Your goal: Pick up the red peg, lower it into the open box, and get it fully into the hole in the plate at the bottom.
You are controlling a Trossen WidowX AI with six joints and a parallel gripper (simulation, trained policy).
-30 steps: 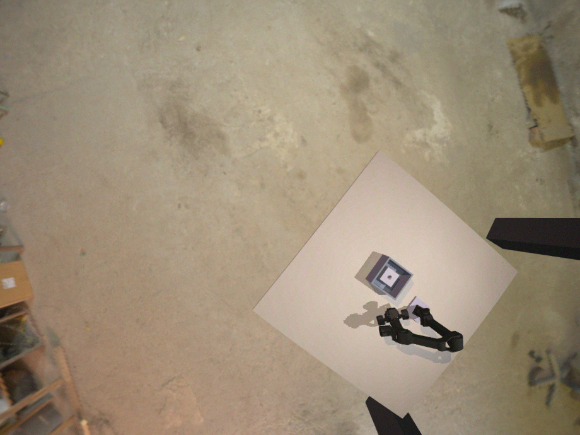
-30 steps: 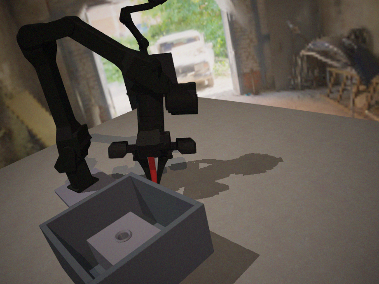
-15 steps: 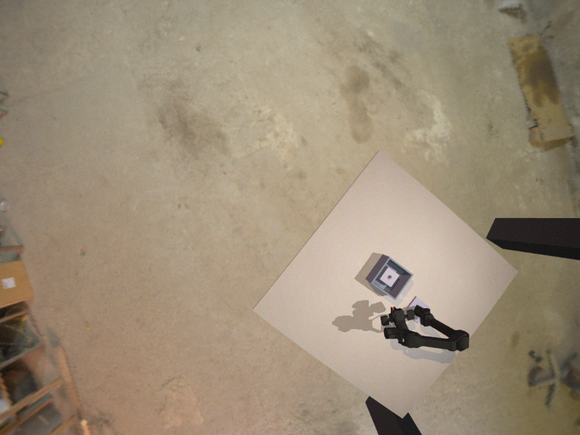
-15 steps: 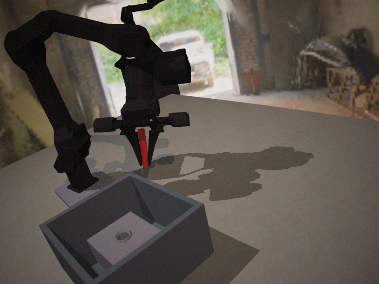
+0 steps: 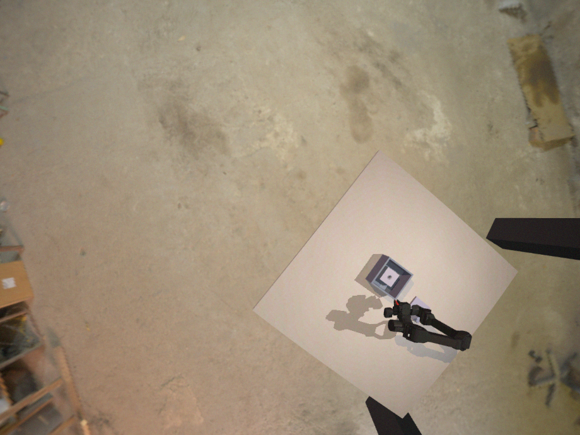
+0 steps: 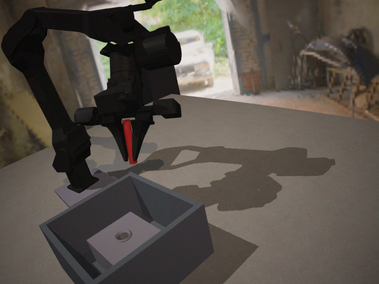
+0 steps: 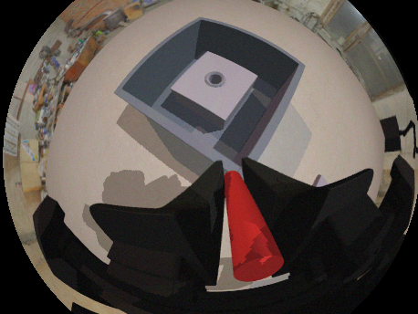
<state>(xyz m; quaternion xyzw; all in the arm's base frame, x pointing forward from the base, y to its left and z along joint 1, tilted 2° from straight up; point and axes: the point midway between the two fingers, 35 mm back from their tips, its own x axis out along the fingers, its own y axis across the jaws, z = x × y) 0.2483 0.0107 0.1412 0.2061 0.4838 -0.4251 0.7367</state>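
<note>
My gripper tip is 6 cm short of the pale plate, 10 cm to the left of it and 8 cm above it. The rest, counted from my gripper tip: red peg: 1 cm behind, 2 cm to the left, 3 cm above; grey box: 6 cm ahead, 10 cm to the right, 10 cm below.
</note>
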